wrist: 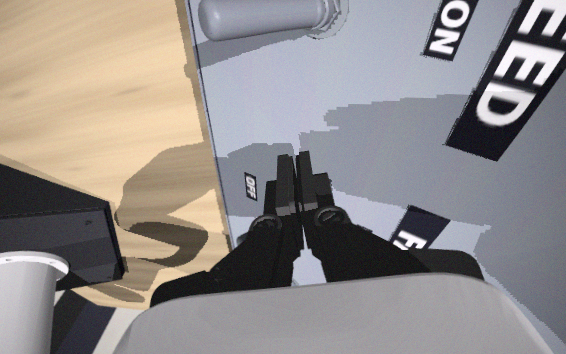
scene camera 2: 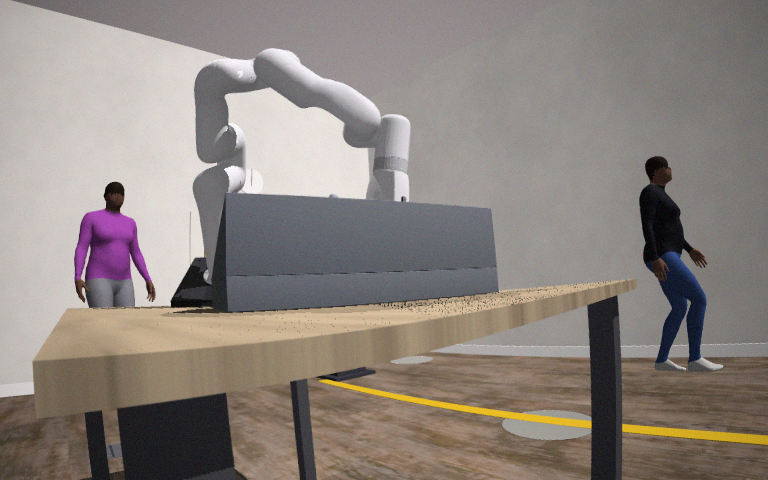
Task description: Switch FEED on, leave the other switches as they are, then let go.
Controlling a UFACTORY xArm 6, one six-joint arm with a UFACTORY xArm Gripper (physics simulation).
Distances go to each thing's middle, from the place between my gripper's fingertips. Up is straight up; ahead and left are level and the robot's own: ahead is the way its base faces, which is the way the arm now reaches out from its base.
The grey box (scene camera 2: 274,252) is 12 cm to the right of my hand, 4 cm ahead of it and 2 cm below it.
